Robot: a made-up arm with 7 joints.
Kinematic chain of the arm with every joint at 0, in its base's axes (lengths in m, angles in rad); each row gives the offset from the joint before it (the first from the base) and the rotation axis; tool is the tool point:
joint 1: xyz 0 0.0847 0 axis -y
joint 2: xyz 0 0.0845 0 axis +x
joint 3: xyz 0 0 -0.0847 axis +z
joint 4: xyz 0 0 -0.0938 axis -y
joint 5: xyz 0 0 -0.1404 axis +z
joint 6: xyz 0 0 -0.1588 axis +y
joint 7: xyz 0 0 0 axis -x
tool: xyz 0 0 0
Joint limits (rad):
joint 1: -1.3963..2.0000
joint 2: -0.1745..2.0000
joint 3: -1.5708..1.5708
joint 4: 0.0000..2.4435
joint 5: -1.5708..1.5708
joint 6: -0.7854..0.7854
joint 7: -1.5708..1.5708
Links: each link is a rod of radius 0.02 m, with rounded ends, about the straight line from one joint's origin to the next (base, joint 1, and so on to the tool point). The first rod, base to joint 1, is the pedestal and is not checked.
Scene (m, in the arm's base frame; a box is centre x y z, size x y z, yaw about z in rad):
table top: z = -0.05
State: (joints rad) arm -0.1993 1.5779 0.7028 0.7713 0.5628 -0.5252 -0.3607
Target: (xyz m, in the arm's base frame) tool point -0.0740 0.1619 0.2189
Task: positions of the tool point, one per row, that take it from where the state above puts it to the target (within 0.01 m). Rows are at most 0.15 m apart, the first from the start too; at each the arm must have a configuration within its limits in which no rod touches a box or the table.
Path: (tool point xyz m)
1: 0.1861 0.4913 0.1854
2: 0.1431 0.4092 0.2548
3: 0.0686 0.3221 0.2886
4: -0.0127 0.2373 0.2753
5: -0.0740 0.1619 0.2189

